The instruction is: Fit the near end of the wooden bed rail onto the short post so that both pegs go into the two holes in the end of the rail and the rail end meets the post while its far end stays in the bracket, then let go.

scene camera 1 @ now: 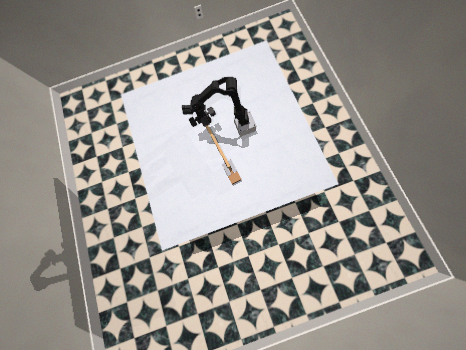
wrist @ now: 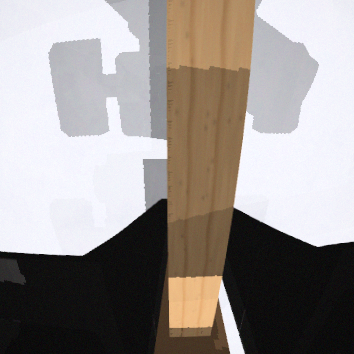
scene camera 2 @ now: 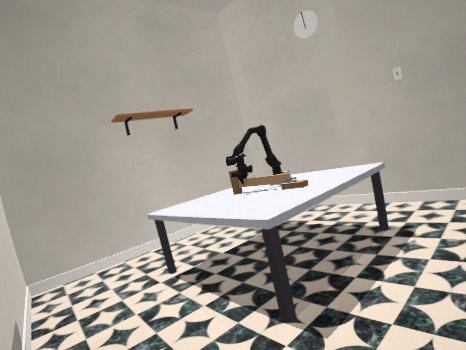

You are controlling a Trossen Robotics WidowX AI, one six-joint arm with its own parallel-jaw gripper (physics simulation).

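Frame: origin at the arm's base, x right, y ahead, z up, level; centimetres.
Seen in the pictures: gripper, fingertip midpoint: [wrist: 187, 206] [scene camera 2: 244, 184]; arm's base, link origin: [scene camera 1: 243, 120] [scene camera 2: 277, 173].
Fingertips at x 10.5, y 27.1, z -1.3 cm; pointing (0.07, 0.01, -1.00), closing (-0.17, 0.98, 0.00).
Offsets run from my fingertips to a thing's top centre. "*": to the spot under its first point. Level surfaces: height alone.
The wooden rail {dx -17.5, dy -2.7, dz +4.1 cm} [scene camera 1: 218, 145] [scene camera 2: 265, 180] [wrist: 207, 125] runs level above the table. My gripper [scene camera 1: 206, 123] [scene camera 2: 242, 180] [wrist: 187, 206] points down and is shut on the rail close to its near end. The short brown post {* dx +6.1, dy +2.7, dz -0.7 cm} [scene camera 2: 236, 186] [wrist: 192, 346] stands upright at that end; the gripper hides it in scene camera 1. In the wrist view the rail end reaches the post's face with no gap visible, and neither pegs nor holes show. The rail's far end is at the grey bracket [scene camera 1: 228, 166], and looks seated in it, though the detail is small.
An orange-brown wooden block {dx -41.7, dy -6.3, dz -3.1 cm} [scene camera 1: 234, 178] [scene camera 2: 295, 185] lies beside the bracket at the rail's far end. The arm's base [scene camera 1: 245, 125] stands on the white table {dz -6.7 cm} [scene camera 1: 175, 210] [scene camera 2: 215, 207], to the side of the rail. A wall shelf [scene camera 2: 152, 116] is far behind.
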